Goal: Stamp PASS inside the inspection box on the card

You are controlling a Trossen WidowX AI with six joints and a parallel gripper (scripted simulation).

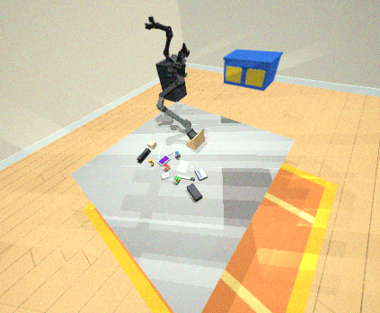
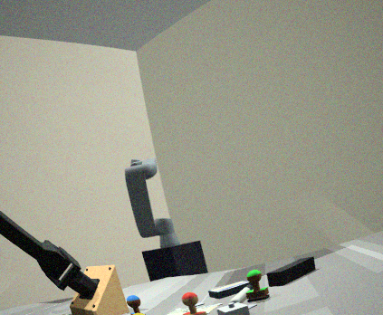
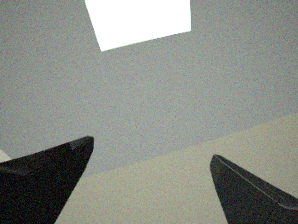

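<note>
Now: the green-knobbed PASS stamp 570 mm ahead of my gripper tip, 290 mm to the left of it and 620 mm below it. The rest, counted from my gripper tip: blue-knobbed stamp: 380 mm ahead, 140 mm to the left, 620 mm below; red-knobbed stamp: 520 mm ahead, 150 mm to the left, 620 mm below; purple ink pad: 480 mm ahead, 70 mm to the left, 630 mm below.
</note>
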